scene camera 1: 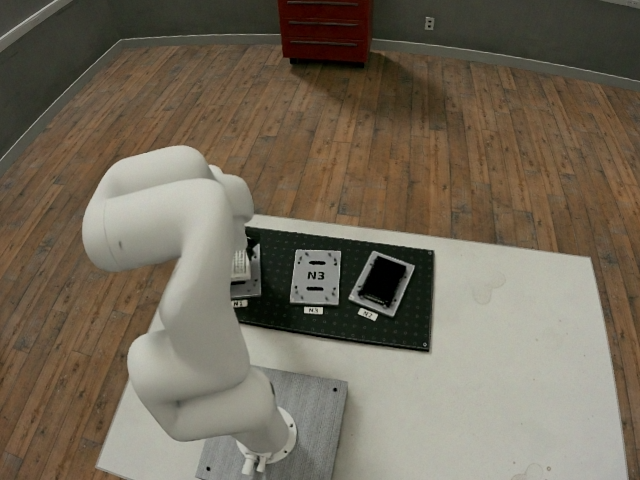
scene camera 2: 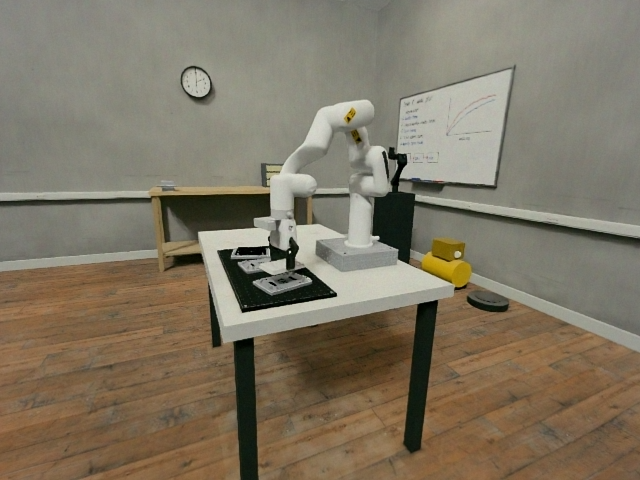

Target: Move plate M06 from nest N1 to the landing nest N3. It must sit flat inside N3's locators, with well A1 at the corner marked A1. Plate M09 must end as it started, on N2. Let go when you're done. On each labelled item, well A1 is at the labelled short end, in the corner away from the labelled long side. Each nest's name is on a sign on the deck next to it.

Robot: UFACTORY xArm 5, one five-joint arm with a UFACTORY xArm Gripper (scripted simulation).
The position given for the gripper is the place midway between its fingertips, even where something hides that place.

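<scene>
Gripper [scene camera 2: 282, 265] in view. Black plate M09 [scene camera 1: 382, 270], visible too.
</scene>
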